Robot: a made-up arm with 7 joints. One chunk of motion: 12 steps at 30 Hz.
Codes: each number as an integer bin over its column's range. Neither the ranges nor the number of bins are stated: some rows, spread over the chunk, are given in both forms.
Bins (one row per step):
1: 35 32 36 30 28 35 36
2: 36 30 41 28 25 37 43
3: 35 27 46 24 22 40 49
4: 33 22 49 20 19 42 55
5: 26 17 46 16 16 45 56
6: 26 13 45 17 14 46 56
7: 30 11 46 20 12 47 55
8: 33 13 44 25 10 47 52
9: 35 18 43 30 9 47 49
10: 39 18 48 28 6 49 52
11: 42 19 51 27 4 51 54
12: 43 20 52 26 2 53 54
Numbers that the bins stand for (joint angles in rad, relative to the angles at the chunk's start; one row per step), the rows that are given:
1: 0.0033 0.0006 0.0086 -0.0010 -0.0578 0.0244 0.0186
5: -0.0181 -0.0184 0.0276 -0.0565 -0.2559 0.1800 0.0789
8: -0.0014 -0.0235 0.0238 -0.0208 -0.3549 0.2111 0.0668
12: 0.0224 -0.0146 0.0390 -0.0168 -0.4870 0.3044 0.0729
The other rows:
2: 0.0057 -0.0019 0.0181 -0.0089 -0.1073 0.0556 0.0397
3: 0.0033 -0.0057 0.0276 -0.0248 -0.1568 0.1022 0.0578
4: -0.0014 -0.0121 0.0333 -0.0406 -0.2063 0.1333 0.0759
6: -0.0181 -0.0235 0.0257 -0.0525 -0.2889 0.1956 0.0789
7: -0.0086 -0.0260 0.0276 -0.0406 -0.3219 0.2111 0.0759
9: 0.0033 -0.0171 0.0219 -0.0010 -0.3714 0.2111 0.0578
10: 0.0129 -0.0171 0.0314 -0.0089 -0.4210 0.2422 0.0668
11: 0.0200 -0.0159 0.0371 -0.0129 -0.4540 0.2733 0.0729

